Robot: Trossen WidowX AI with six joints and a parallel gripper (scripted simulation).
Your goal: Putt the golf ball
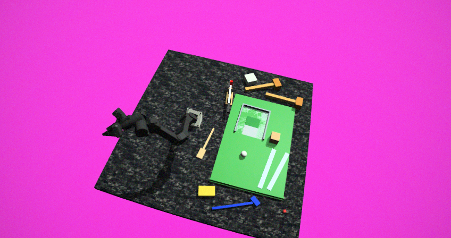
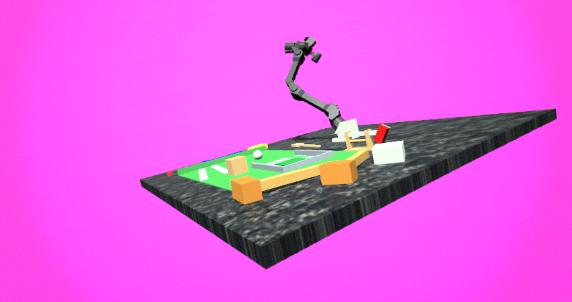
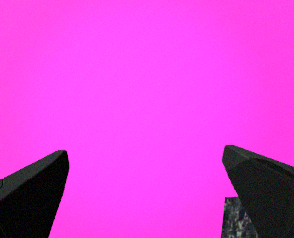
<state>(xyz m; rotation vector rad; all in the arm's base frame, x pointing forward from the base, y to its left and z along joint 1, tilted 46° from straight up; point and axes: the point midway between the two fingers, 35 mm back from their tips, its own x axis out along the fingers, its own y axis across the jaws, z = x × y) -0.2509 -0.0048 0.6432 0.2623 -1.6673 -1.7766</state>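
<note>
The red putter lies 43 cm ahead of my gripper tip, 76 cm to the left of it and 45 cm below it. Also, from my gripper tip: white golf ball: 67 cm ahead, 35 cm to the left, 48 cm below; then wooden paddle: 40 cm ahead, 33 cm to the left, 50 cm below; then yellow block: 52 cm ahead, 4 cm to the left, 49 cm below.
</note>
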